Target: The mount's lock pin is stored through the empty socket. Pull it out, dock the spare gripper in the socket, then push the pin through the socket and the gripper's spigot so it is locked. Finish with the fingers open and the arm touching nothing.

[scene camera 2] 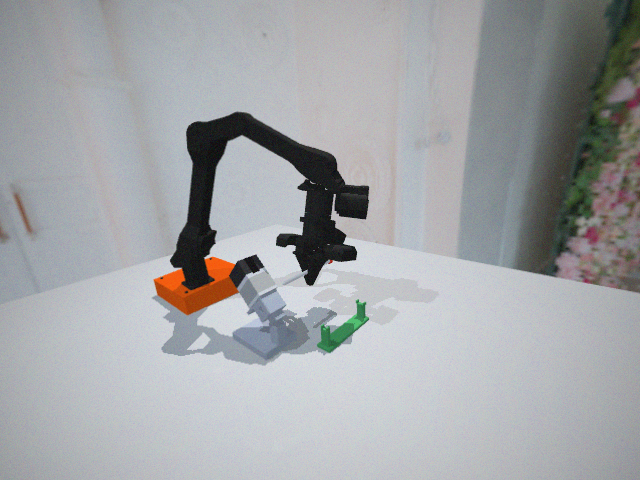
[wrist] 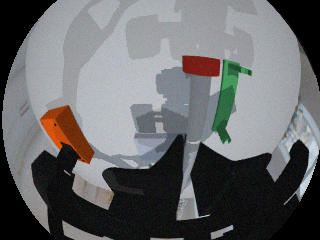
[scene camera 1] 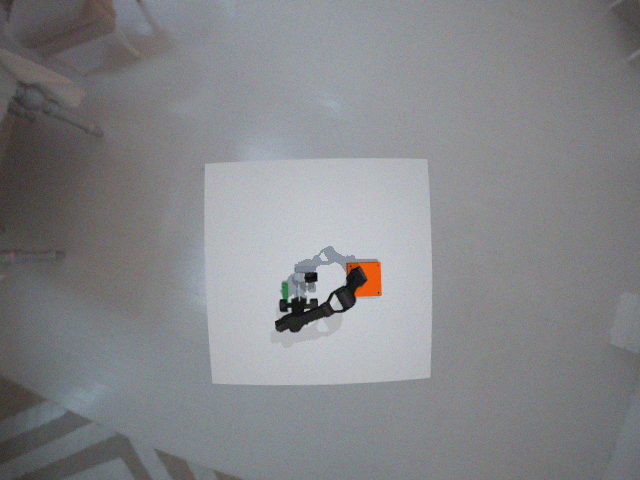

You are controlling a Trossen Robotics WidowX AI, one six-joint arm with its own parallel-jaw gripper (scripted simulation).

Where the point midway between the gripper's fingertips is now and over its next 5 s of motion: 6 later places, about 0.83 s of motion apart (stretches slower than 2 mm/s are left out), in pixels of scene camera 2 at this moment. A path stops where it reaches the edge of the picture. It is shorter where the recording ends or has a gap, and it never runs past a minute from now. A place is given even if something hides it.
The gripper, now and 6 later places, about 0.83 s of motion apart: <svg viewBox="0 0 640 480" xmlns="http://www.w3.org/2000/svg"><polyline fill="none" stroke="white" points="309,285 305,300 299,304 294,307 289,310 290,299 298,271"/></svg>
